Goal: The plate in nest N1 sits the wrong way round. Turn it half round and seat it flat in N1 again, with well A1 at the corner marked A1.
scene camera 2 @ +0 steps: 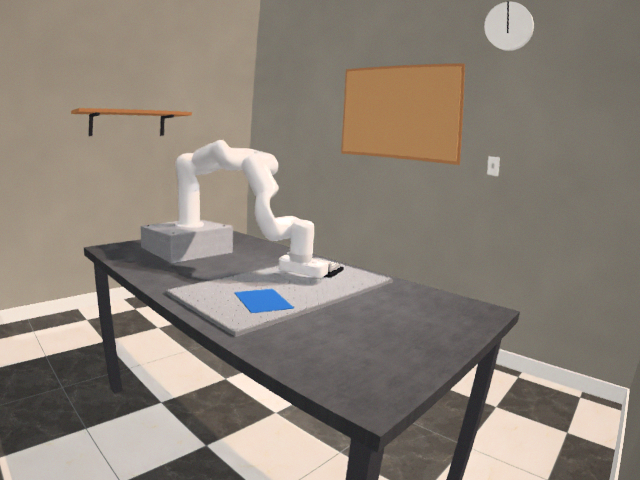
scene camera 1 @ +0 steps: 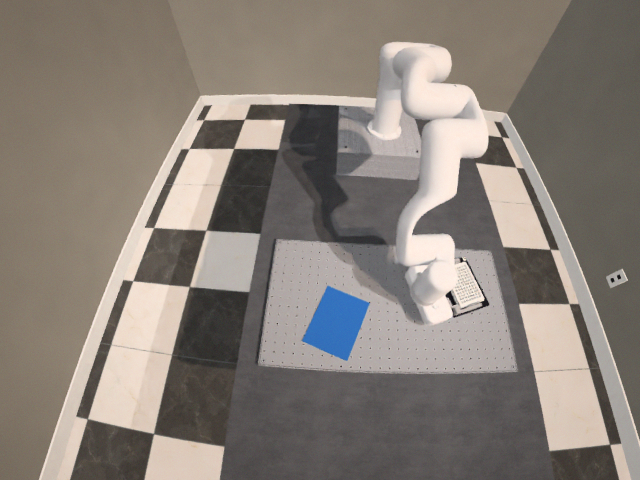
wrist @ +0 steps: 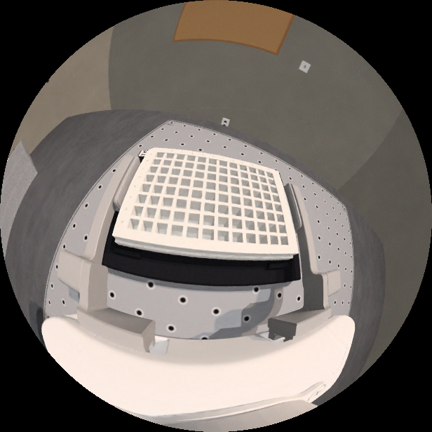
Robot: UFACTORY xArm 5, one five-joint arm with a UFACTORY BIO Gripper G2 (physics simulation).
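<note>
The cream well plate [scene camera 1: 467, 284] [scene camera 2: 334, 266] [wrist: 205, 200] is held level between the two fingers of my gripper [wrist: 208, 194], which is shut on its two short sides. The black nest N1 [scene camera 1: 486, 303] [scene camera 2: 336, 272] [wrist: 200, 270] lies under the plate, and its dark front strip shows in the wrist view on the side nearer the gripper body. The plate is low over the nest; whether it touches it I cannot tell. A small pale mark [wrist: 144, 153] shows at the nest's far left corner. Lettering on plate and nest is too small to read.
The nest stands on a grey perforated board [scene camera 1: 392, 356] [scene camera 2: 356, 289] on the dark table [scene camera 1: 382, 428] [scene camera 2: 413, 330]. A flat blue rectangle [scene camera 1: 336, 322] [scene camera 2: 263, 300] lies on the board. The grey block [scene camera 1: 379, 164] [scene camera 2: 201, 242] under the arm's base stands at the table's back.
</note>
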